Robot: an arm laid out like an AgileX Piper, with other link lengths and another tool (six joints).
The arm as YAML. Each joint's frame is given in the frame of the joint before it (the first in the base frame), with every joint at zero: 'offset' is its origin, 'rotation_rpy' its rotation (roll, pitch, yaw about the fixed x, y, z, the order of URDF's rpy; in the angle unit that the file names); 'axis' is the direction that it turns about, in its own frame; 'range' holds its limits. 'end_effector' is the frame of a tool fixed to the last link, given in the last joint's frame.
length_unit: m
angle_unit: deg
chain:
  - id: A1
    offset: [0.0, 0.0, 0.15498]
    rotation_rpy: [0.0, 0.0, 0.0]
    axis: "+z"
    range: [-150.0, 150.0]
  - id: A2
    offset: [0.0, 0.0, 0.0]
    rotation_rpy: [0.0, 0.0, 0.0]
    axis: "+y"
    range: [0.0, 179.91]
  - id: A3
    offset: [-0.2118, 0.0, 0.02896]
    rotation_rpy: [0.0, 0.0, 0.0]
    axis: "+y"
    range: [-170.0, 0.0]
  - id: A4
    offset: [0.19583, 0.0, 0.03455]
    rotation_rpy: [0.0, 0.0, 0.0]
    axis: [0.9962, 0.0, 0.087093]
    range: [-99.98, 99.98]
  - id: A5
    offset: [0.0, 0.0, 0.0]
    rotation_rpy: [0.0, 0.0, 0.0]
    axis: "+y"
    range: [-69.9, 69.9]
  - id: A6
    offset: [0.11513, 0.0, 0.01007]
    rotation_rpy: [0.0, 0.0, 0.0]
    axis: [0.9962, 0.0, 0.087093]
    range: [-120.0, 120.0]
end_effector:
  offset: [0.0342, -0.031, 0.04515]
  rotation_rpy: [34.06, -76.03, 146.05]
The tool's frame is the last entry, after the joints.
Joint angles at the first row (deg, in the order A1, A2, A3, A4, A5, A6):
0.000, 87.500, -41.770, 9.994, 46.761, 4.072
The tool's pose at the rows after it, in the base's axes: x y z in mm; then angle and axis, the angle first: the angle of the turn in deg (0 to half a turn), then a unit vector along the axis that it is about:
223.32 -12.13 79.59 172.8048 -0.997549 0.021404 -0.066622
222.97 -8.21 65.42 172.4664 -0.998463 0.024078 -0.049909
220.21 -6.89 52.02 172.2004 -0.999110 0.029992 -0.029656
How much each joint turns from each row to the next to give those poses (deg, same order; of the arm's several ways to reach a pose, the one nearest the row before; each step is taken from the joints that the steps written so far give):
1.806, 3.807, 1.338, 0.648, -3.549, -0.140
0.844, 3.924, 0.013, 1.138, -2.056, -0.109
0.132, 3.606, 0.003, 1.066, -1.257, -0.368

